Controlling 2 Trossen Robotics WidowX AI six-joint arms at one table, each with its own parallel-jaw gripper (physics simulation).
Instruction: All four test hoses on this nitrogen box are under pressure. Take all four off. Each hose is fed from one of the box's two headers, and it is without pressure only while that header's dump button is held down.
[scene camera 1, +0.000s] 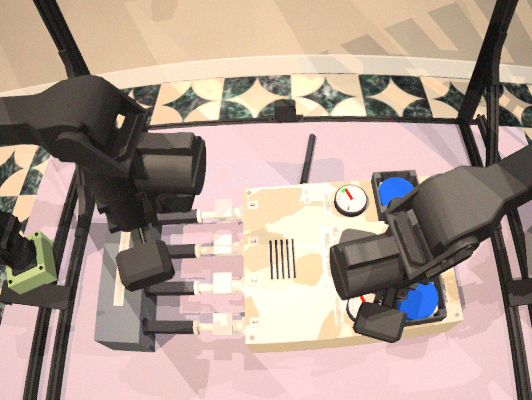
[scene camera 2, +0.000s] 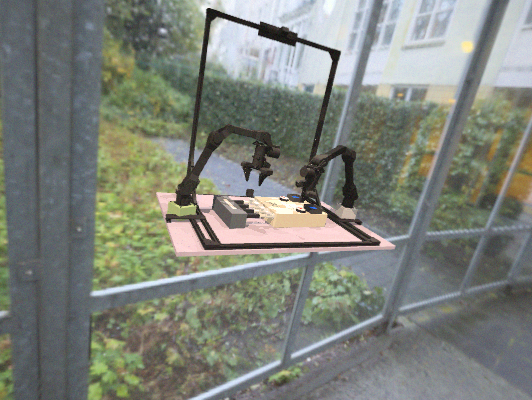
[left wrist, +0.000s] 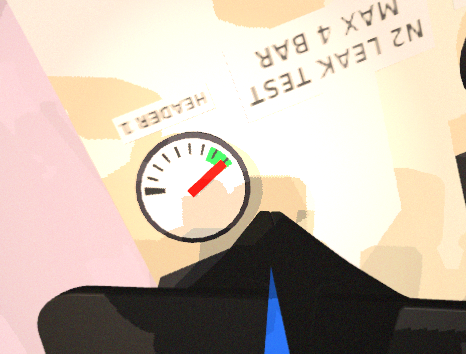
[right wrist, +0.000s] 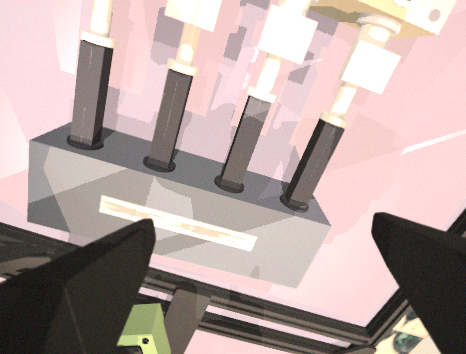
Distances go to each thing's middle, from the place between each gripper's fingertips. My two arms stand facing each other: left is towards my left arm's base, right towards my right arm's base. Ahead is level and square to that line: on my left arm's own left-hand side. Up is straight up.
The grey manifold block (scene camera 1: 120, 317) lies 3 cm behind my right hand, 10 cm to the right of it and 17 cm below it.
The grey manifold block is 50 mm behind my left hand, 420 mm to the right of it and 90 mm below it.
